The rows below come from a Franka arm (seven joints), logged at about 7 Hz.
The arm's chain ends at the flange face. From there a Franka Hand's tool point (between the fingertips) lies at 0.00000 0.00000 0.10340 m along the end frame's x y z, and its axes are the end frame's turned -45 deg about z.
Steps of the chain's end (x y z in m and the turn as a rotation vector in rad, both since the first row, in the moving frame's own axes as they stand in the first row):
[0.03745 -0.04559 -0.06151 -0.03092 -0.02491 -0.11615]
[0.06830 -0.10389 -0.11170 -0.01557 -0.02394 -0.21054]
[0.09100 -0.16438 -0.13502 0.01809 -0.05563 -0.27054]
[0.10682 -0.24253 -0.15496 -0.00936 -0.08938 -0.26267]
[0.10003 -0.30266 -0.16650 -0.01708 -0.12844 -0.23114]
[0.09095 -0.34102 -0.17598 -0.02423 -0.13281 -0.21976]
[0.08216 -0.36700 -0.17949 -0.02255 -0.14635 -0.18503]
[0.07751 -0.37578 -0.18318 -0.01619 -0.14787 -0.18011]
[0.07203 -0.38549 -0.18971 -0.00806 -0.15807 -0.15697]
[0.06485 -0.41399 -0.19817 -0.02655 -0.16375 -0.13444]
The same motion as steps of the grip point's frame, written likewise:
[0.05467 -0.00508 -0.06159 -0.00425 -0.03948 -0.11615]
[0.11883 -0.02547 -0.11174 0.00592 -0.02794 -0.21054]
[0.17715 -0.05684 -0.13520 0.05213 -0.02654 -0.27054]
[0.23914 -0.10080 -0.15537 0.05658 -0.06982 -0.26267]
[0.27329 -0.15011 -0.16736 0.07874 -0.10290 -0.23114]
[0.29323 -0.18342 -0.17692 0.07678 -0.11104 -0.21976]
[0.30454 -0.20924 -0.18062 0.08754 -0.11943 -0.18503]
[0.30777 -0.21937 -0.18432 0.09311 -0.11601 -0.18011]
[0.31061 -0.23158 -0.19100 0.10607 -0.11747 -0.15697]
[0.32411 -0.25590 -0.19959 0.09702 -0.13456 -0.13444]

